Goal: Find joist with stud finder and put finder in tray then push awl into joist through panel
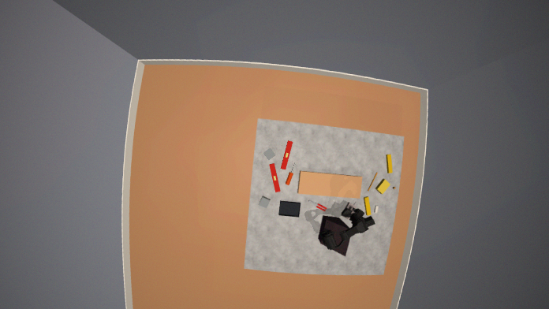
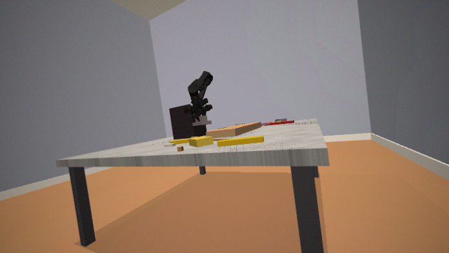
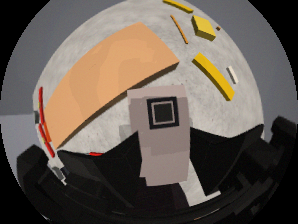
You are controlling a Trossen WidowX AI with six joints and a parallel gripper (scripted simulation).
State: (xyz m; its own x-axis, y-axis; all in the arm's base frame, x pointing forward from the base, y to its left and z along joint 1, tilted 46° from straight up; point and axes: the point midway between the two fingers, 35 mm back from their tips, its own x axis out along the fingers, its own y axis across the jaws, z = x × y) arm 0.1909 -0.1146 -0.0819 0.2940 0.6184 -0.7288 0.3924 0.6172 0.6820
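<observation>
Now: gripper tip 100 mm above the awl and 70 mm to the left of it. Round my gripper tip: square indicator window (30 mm above, 20 mm ahead, 10 mm to the right); thin stick (230 mm ahead, 220 mm to the right, 100 mm below); stud finder (20 mm above, 10 mm ahead).
</observation>
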